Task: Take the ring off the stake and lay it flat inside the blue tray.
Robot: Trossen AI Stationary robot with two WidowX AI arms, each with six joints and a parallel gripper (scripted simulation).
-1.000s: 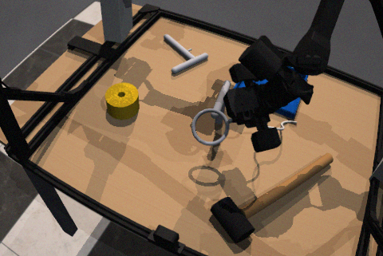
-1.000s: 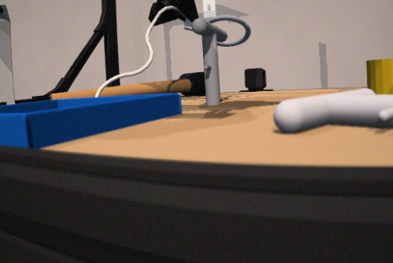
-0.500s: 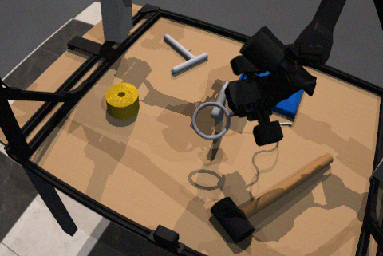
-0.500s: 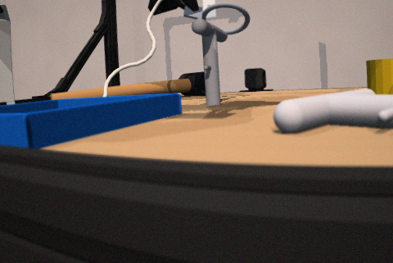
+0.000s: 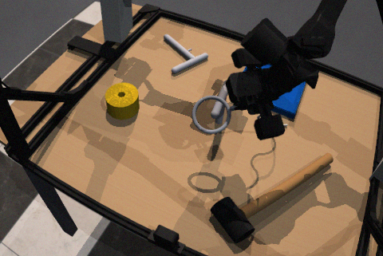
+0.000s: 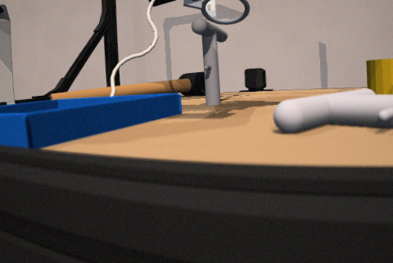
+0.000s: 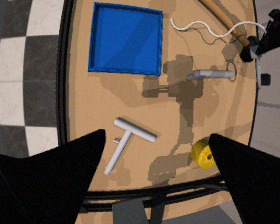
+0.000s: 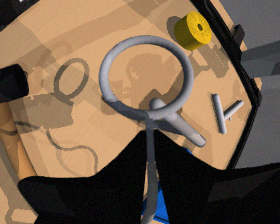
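The blue tray lies 290 mm ahead of my right hand, 30 mm to the left of it and 190 mm below it. The rest, counted from my right hand: yellow cylinder (40 mm behind, 320 mm to the left, 170 mm below); then grey t-shaped piece (240 mm ahead, 310 mm to the left, 190 mm below).
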